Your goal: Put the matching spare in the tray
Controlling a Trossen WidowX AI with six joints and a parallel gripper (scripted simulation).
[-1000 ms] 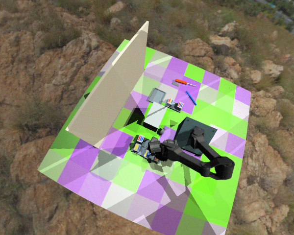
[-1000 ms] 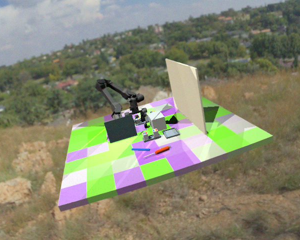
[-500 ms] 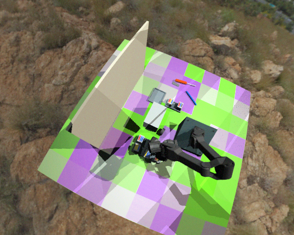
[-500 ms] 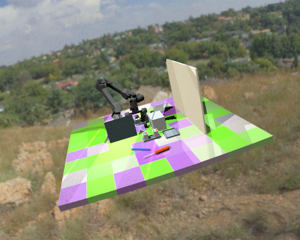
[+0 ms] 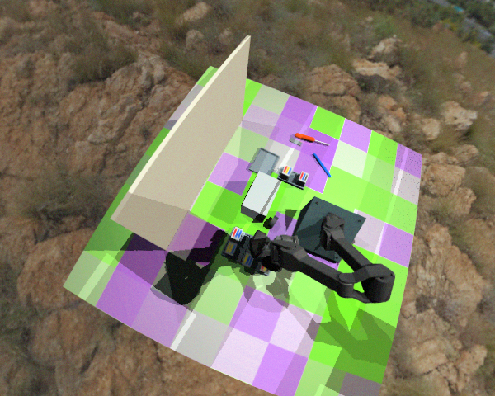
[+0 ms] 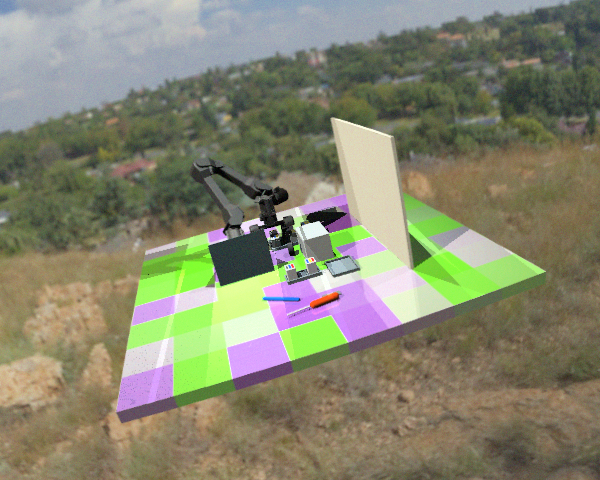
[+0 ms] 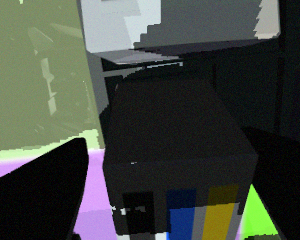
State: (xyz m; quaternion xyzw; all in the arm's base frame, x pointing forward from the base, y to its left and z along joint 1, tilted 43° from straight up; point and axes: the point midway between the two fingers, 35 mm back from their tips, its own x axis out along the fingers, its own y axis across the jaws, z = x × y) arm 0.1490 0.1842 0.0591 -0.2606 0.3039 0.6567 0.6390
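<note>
The dark spare block lies 30 mm above my gripper tip. Round my gripper tip: mounted unit: 130 mm ahead, 170 mm to the right, 30 mm above; then beige panel: 380 mm ahead, 170 mm to the right, 210 mm above; then grey tray: 180 mm ahead, 350 mm to the right, 10 mm below.
</note>
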